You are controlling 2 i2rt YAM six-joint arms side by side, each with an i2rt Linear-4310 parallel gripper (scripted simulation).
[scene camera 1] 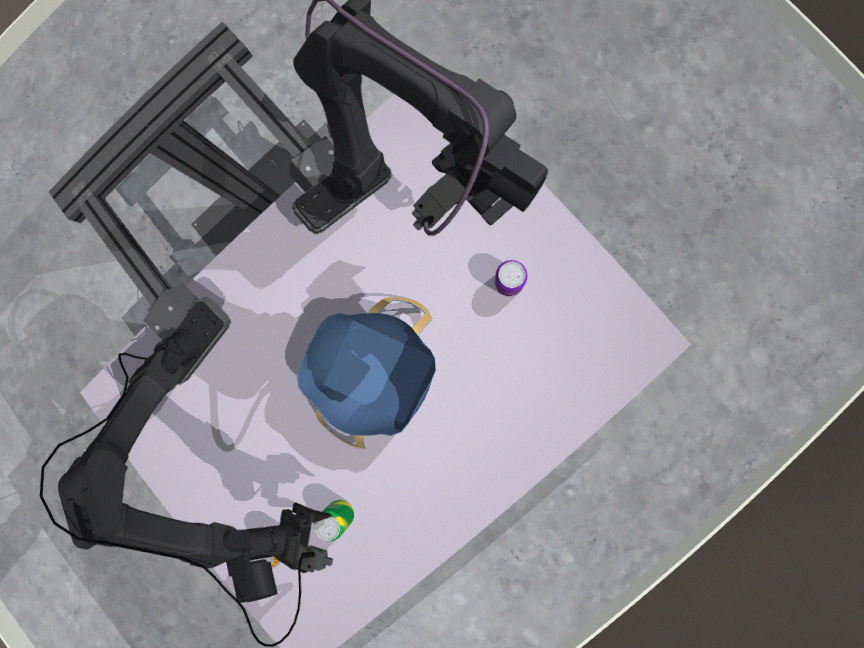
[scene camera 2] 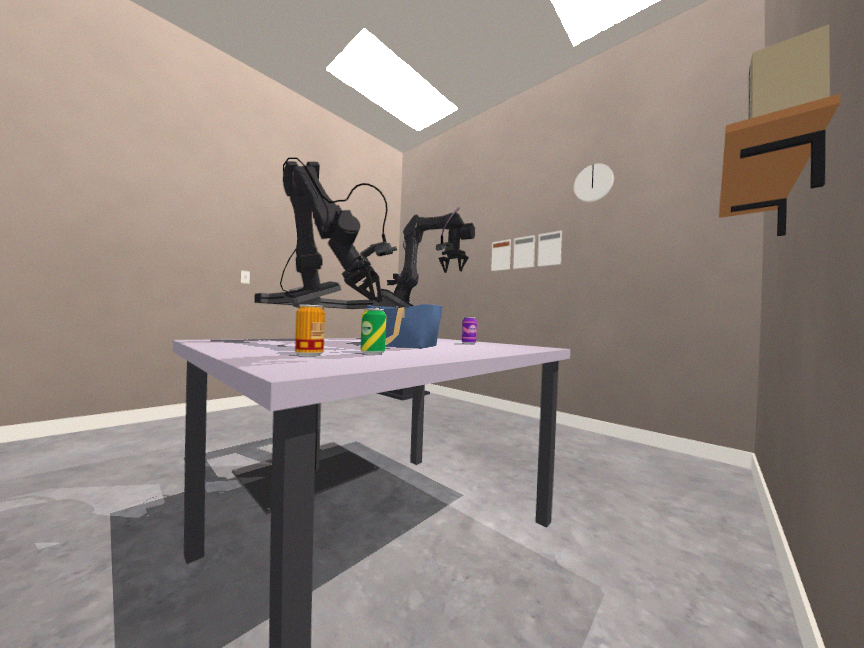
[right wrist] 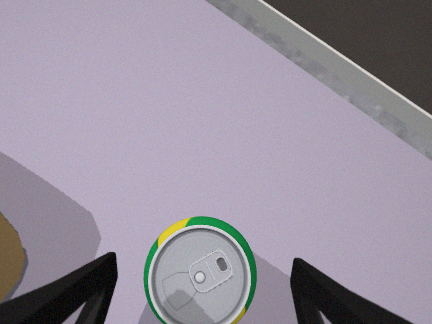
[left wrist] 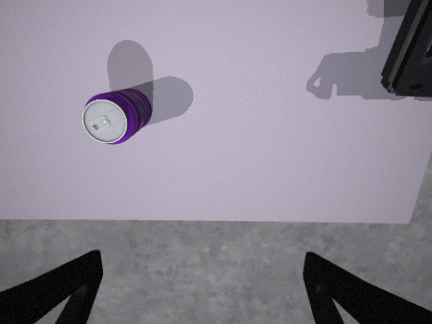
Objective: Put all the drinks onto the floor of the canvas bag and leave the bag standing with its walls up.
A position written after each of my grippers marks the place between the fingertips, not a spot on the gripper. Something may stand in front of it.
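Observation:
There's my left gripper (scene camera 1: 476,192), (left wrist: 203,262), and there's my right gripper (scene camera 1: 327,533), which you'd also find at (scene camera 2: 377,300) and (right wrist: 204,266). I can see a blue canvas bag (scene camera 1: 345,414), (scene camera 2: 417,326) too. And I see an orange can (scene camera 2: 310,319), but in the left wrist view the can is out of frame, and it's out of frame in the right wrist view as well.

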